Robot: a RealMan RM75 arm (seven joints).
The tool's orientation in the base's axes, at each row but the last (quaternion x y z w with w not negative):
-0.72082, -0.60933, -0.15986, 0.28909
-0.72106, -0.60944, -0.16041, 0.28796
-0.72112, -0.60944, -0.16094, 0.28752
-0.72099, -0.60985, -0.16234, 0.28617
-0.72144, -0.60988, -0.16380, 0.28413
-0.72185, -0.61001, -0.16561, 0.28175
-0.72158, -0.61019, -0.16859, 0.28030
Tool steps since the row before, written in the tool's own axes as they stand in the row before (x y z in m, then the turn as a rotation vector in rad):
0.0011, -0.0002, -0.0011, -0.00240, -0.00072, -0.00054
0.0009, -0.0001, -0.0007, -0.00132, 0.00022, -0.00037
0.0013, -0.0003, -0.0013, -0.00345, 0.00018, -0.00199
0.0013, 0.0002, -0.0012, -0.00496, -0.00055, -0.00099
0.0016, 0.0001, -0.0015, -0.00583, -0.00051, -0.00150
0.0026, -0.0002, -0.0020, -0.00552, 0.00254, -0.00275
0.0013, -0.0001, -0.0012, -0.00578, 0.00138, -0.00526
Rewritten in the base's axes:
0.0002, 0.0002, 0.0015, -0.00113, -0.00215, -0.00082
0.0002, 0.0003, 0.0011, -0.00001, -0.00128, -0.00053
0.0001, 0.0003, 0.0018, -0.00030, -0.00395, -0.00049
0.0006, 0.0003, 0.0017, -0.00143, -0.00445, -0.00200
0.0006, 0.0003, 0.0021, -0.00151, -0.00545, -0.00211
0.0005, 0.0008, 0.0031, 0.00165, -0.00627, -0.00157
0.0003, 0.0003, 0.0017, 0.00072, -0.00789, 0.00048

